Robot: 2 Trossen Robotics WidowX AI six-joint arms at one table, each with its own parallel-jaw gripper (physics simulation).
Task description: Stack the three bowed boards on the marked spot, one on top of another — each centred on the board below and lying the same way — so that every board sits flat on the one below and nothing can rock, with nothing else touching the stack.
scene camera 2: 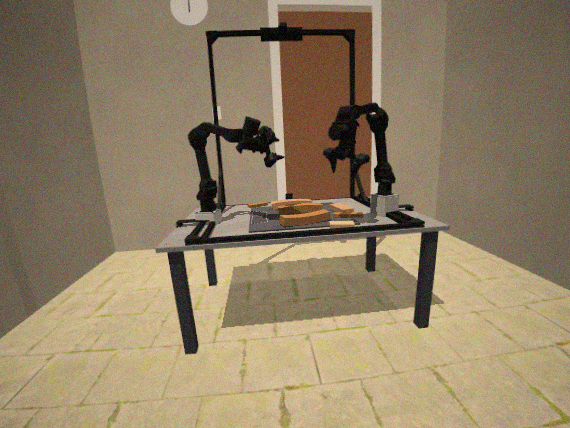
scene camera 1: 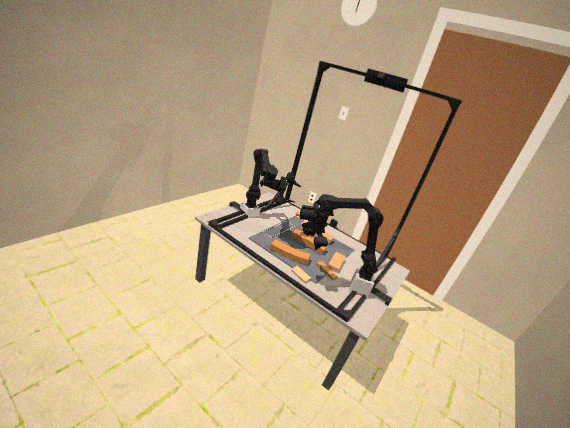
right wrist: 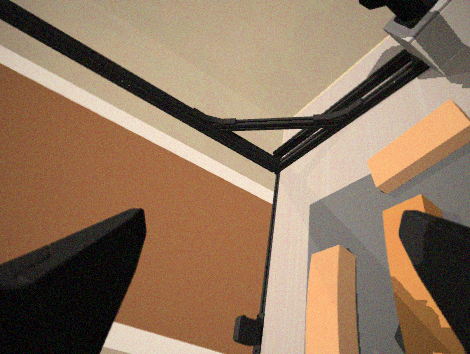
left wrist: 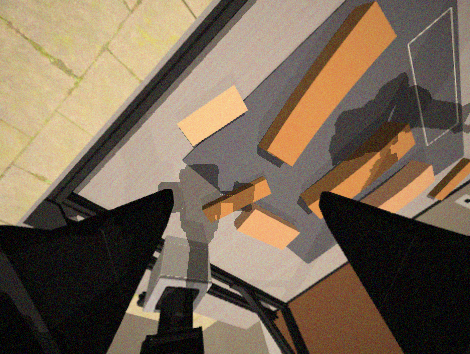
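Observation:
Three orange bowed boards lie apart on the grey mat: a front board, a middle board partly in shadow, and a back board. The marked spot, a thin white outline, has no board on it; a shadow crosses it. My left gripper is open and empty, high above the mat. My right gripper is open and empty, raised high towards the picture's left, well above the boards.
A pale block lies at the mat's front edge. A narrow bar and a wide block lie near the left arm's base. A small bar lies at the back.

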